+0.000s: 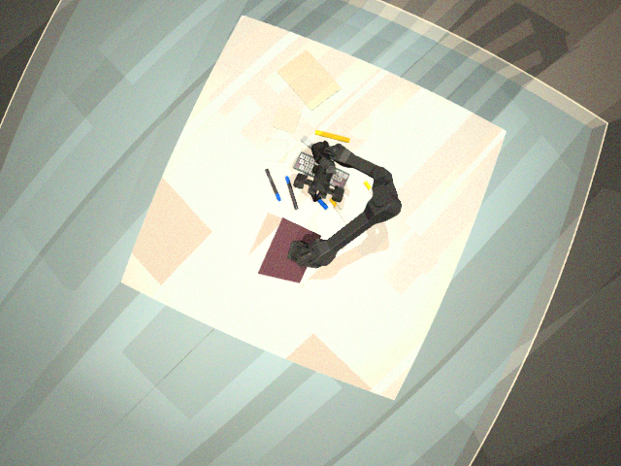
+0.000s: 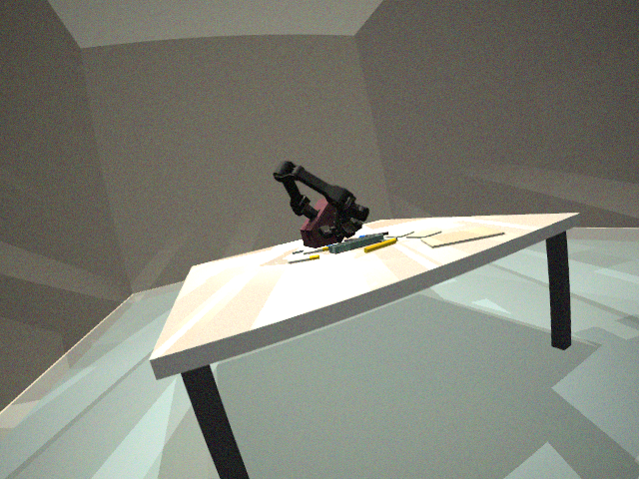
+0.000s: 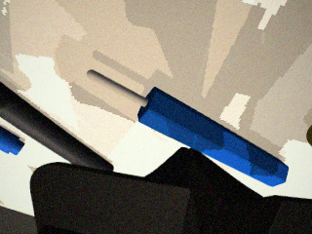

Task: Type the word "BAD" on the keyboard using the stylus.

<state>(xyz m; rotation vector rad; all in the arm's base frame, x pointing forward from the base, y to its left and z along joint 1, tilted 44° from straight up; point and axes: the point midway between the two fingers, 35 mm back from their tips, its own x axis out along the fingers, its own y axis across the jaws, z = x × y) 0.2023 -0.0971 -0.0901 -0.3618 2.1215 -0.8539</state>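
My gripper tip is 30 mm short of the stylus and 10 mm to the right of it. The rest, counted from my gripper tip: yellow bar 280 mm ahead, 10 mm to the left; grey block 220 mm ahead, 90 mm to the left.
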